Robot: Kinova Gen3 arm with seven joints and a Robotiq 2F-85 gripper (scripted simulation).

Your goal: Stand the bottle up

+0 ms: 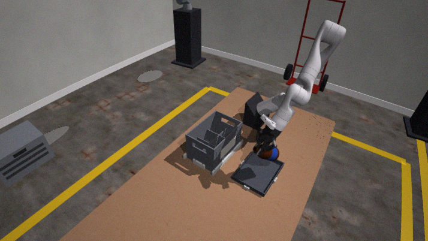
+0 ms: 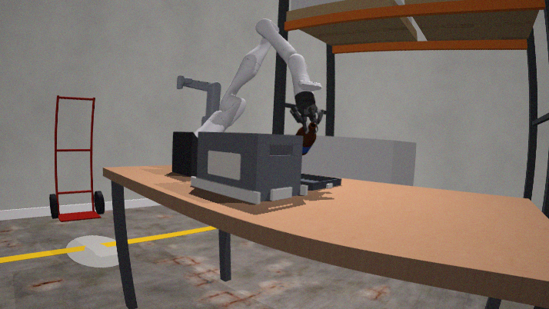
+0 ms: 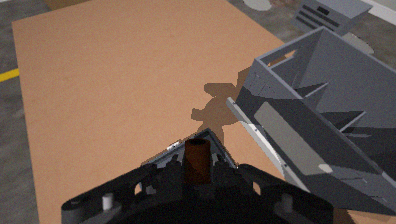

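The brown bottle is 3 cm to the left of my hand, 3 cm below it and 3 cm behind it. Also, from my hand: grey crate 27 cm to the right, 12 cm below, 6 cm behind; dark tray 19 cm below, 4 cm behind, 2 cm to the left.
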